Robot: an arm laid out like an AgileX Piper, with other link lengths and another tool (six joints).
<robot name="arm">
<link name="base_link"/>
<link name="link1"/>
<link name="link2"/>
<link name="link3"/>
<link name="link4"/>
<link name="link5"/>
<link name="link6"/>
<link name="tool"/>
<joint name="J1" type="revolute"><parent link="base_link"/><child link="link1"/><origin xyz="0 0 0.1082" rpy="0 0 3.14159"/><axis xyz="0 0 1"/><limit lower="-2.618" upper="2.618"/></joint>
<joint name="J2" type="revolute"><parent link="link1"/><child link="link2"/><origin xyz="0 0 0" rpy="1.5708 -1.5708 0"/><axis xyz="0 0 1"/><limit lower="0" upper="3.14"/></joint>
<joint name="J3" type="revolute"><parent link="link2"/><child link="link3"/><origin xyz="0.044 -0.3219 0" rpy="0 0 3.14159"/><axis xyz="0 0 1"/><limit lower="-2.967" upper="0"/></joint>
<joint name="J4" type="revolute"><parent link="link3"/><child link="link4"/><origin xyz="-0.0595 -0.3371 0" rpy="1.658 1.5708 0"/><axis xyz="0 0 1"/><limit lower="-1.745" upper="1.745"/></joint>
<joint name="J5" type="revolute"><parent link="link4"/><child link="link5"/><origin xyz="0 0 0" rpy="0 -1.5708 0"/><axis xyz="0 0 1"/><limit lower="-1.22" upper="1.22"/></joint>
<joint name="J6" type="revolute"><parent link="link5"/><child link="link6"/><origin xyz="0.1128 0 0" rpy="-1.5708 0 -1.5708"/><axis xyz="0 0 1"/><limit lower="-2.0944" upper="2.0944"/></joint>
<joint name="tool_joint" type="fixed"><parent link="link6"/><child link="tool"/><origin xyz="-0.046 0.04 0.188" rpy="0 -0.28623 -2.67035"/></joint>
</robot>
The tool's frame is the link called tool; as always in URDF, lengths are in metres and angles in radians.
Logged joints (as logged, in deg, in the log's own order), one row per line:
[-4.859 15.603 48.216 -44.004 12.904 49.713]
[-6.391 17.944 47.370 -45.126 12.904 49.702]
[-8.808 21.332 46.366 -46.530 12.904 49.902]
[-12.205 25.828 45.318 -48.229 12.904 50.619]
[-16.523 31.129 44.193 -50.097 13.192 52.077]
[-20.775 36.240 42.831 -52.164 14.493 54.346]
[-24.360 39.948 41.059 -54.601 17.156 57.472]
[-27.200 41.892 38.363 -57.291 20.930 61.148]
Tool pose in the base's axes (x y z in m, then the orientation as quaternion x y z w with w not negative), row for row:
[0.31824 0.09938 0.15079 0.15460 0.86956 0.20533 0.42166]
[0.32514 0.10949 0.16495 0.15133 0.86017 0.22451 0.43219]
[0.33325 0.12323 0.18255 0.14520 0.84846 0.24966 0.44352]
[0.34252 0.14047 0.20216 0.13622 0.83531 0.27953 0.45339]
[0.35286 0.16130 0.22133 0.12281 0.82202 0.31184 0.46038]
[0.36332 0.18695 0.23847 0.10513 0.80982 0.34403 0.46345]
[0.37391 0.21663 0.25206 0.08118 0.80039 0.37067 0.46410]
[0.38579 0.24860 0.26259 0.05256 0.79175 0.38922 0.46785]
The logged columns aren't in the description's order. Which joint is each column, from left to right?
Columns, left to right: J6, J4, J5, J3, J1, J2.
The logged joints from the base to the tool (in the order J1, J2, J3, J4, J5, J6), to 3 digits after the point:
[12.904 49.713 -44.004 15.603 48.216 -4.859]
[12.904 49.702 -45.126 17.944 47.370 -6.391]
[12.904 49.902 -46.530 21.332 46.366 -8.808]
[12.904 50.619 -48.229 25.828 45.318 -12.205]
[13.192 52.077 -50.097 31.129 44.193 -16.523]
[14.493 54.346 -52.164 36.240 42.831 -20.775]
[17.156 57.472 -54.601 39.948 41.059 -24.360]
[20.930 61.148 -57.291 41.892 38.363 -27.200]

